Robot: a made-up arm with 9 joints. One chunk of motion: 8 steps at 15 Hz.
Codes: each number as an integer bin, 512 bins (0 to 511) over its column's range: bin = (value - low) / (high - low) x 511, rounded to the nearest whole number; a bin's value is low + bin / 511 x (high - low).
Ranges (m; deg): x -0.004..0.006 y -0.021..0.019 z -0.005..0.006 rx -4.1..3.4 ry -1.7..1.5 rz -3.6..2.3
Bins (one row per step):
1: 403 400 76 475 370 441
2: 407 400 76 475 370 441
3: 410 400 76 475 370 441
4: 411 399 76 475 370 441
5: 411 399 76 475 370 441
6: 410 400 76 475 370 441
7: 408 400 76 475 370 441
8: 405 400 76 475 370 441
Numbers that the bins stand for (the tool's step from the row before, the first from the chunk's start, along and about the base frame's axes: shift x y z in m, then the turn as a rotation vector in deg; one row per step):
1: 0.00389 0.01031 -0.00336 2.872 0.617 1.492
2: 0.00396 0.01031 -0.00336 2.872 0.617 1.492
3: 0.00402 0.01031 -0.00336 2.872 0.617 1.492
4: 0.00404 0.01023 -0.00336 2.872 0.617 1.492
5: 0.00404 0.01023 -0.00336 2.872 0.617 1.492
6: 0.00402 0.01031 -0.00336 2.872 0.617 1.492
7: 0.00398 0.01031 -0.00336 2.872 0.617 1.492
8: 0.00393 0.01031 -0.00336 2.872 0.617 1.492

